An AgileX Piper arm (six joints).
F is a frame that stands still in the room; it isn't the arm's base.
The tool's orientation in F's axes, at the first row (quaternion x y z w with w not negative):
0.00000, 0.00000, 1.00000, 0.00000
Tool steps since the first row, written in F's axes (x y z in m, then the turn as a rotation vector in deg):
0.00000, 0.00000, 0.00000, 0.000, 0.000, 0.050
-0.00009, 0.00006, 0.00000, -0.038, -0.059, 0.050
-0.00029, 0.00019, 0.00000, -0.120, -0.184, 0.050
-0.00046, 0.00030, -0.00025, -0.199, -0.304, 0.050
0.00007, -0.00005, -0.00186, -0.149, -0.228, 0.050
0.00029, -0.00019, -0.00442, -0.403, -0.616, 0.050
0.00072, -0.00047, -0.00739, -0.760, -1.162, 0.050
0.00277, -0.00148, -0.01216, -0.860, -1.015, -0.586
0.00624, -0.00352, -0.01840, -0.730, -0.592, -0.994
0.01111, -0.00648, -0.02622, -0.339, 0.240, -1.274
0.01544, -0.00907, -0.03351, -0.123, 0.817, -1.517
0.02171, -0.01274, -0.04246, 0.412, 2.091, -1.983
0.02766, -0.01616, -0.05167, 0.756, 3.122, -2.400
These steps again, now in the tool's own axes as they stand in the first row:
0.00000, 0.00000, 0.00000, 0.000, 0.000, 0.050
0.00009, -0.00006, 0.00000, 0.038, 0.059, 0.050
0.00029, -0.00019, 0.00000, 0.120, 0.184, 0.050
0.00046, -0.00030, -0.00025, 0.199, 0.304, 0.050
-0.00007, 0.00005, -0.00186, 0.149, 0.228, 0.050
-0.00029, 0.00019, -0.00442, 0.403, 0.616, 0.050
-0.00072, 0.00047, -0.00739, 0.760, 1.162, 0.050
-0.00277, 0.00148, -0.01216, 0.860, 1.015, -0.586
-0.00624, 0.00352, -0.01840, 0.730, 0.592, -0.994
-0.01111, 0.00648, -0.02622, 0.339, -0.240, -1.274
-0.01544, 0.00907, -0.03351, 0.123, -0.817, -1.517
-0.02171, 0.01274, -0.04246, -0.412, -2.091, -1.983
-0.02766, 0.01616, -0.05167, -0.756, -3.122, -2.400

